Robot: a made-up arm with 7 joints. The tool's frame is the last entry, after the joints.
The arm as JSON. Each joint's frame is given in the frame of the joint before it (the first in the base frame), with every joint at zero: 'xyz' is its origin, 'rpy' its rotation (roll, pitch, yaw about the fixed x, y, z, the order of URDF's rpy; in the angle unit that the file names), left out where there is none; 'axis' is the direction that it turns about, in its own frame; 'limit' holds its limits. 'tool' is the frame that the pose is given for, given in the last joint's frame.
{
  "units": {
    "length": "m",
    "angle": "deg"
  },
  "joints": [
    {
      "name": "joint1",
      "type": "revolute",
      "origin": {
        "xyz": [
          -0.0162,
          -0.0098,
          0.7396
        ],
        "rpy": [
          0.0,
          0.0,
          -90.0
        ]
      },
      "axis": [
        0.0,
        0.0,
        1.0
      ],
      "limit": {
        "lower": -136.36,
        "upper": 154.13
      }
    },
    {
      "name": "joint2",
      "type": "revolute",
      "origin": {
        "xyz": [
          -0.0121,
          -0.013,
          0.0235
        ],
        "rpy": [
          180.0,
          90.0,
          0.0
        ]
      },
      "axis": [
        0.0,
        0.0,
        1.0
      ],
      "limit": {
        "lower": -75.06,
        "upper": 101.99
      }
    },
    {
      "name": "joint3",
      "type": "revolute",
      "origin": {
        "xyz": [
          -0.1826,
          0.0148,
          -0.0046
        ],
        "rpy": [
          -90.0,
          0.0,
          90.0
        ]
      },
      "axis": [
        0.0,
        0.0,
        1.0
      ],
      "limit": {
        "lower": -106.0,
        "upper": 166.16
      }
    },
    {
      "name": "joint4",
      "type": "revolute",
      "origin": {
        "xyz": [
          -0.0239,
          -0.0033,
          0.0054
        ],
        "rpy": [
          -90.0,
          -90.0,
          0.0
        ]
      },
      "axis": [
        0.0,
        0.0,
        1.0
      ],
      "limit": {
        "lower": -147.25,
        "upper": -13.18
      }
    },
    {
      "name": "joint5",
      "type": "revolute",
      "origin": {
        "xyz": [
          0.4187,
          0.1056,
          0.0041
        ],
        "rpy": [
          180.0,
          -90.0,
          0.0
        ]
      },
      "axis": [
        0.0,
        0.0,
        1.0
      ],
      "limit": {
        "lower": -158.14,
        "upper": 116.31
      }
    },
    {
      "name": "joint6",
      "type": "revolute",
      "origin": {
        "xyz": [
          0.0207,
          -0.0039,
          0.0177
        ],
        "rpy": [
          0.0,
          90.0,
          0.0
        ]
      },
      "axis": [
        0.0,
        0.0,
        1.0
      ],
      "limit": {
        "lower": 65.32,
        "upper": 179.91
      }
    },
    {
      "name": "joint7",
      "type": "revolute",
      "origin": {
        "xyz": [
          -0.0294,
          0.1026,
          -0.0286
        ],
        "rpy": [
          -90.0,
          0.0,
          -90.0
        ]
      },
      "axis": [
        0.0,
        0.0,
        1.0
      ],
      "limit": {
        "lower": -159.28,
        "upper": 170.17
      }
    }
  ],
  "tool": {
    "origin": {
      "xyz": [
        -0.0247,
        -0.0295,
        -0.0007
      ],
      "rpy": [
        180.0,
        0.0,
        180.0
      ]
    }
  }
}
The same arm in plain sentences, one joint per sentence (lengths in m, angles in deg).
The arm has seven revolute joints in a row. What follows holds with every joint at zero, and every direction is one of the base frame's. The first joint lies 0.0162 m along -x and 0.0098 m along -y and 0.7396 m along +z from the base frame's origin and rotates about +z, from -136.36 to 154.13 deg. The second joint lies 0.013 m along -x and 0.0121 m along +y and 0.0235 m along +z from the first joint and rotates about +y, from -75.06 to 101.99 deg. The third joint lies 0.0148 m along -x and 0.0046 m along -y and 0.1826 m along +z from the second joint and rotates about +z, from -106 to 166.16 deg. The fourth joint lies 0.0239 m along +x and 0.0033 m along +y and 0.0054 m along +z from the third joint and rotates about -y, from -147.25 to -13.18 deg. The fifth joint lies 0.1056 m along -x and 0.0041 m along -y and 0.4187 m along +z from the fourth joint and rotates about +z, from -158.14 to 116.31 deg. The sixth joint lies 0.0039 m along -x and 0.0207 m along -y and 0.0177 m along +z from the fifth joint and rotates about -y, from 65.32 to 179.91 deg. The seventh joint lies 0.1026 m along +x and 0.0286 m along +y and 0.0294 m along +z from the sixth joint and rotates about -z, from -159.28 to 170.17 deg. The tool frame, which is the frame that the pose is given for, lies 0.0247 m along +x and 0.0295 m along -y and 0.0007 m along +z from the seventh joint; its axes are parallel to the base frame's.
